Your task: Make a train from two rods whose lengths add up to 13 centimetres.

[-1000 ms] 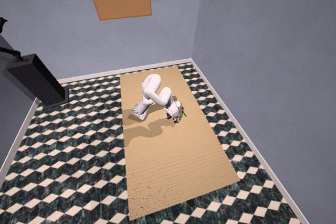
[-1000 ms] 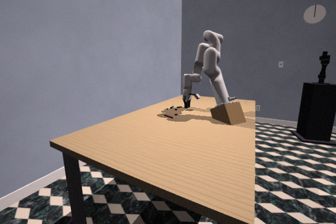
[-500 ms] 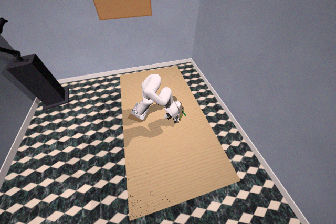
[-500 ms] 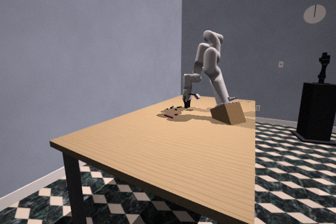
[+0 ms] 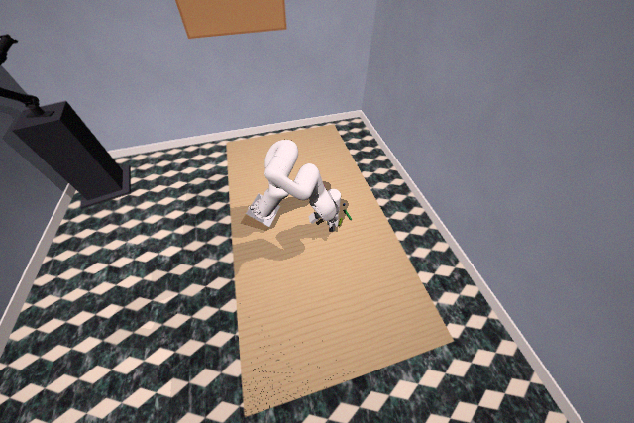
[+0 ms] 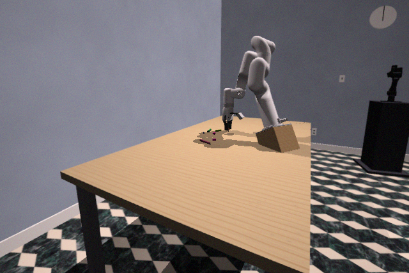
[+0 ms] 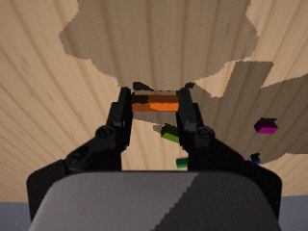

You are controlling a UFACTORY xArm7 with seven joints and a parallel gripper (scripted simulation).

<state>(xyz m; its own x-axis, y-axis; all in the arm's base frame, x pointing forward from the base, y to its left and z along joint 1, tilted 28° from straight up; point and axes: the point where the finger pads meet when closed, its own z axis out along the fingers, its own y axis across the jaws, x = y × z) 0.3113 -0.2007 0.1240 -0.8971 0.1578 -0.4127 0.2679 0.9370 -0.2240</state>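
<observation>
The lime rod lies 70 mm ahead of my hand, 10 mm to the left of it and 30 mm below it. Round my hand: blue rod (160 mm ahead, 110 mm to the left, 30 mm below); green rod (140 mm ahead, 40 mm to the left, 30 mm below); orange rod (20 mm below).
</observation>
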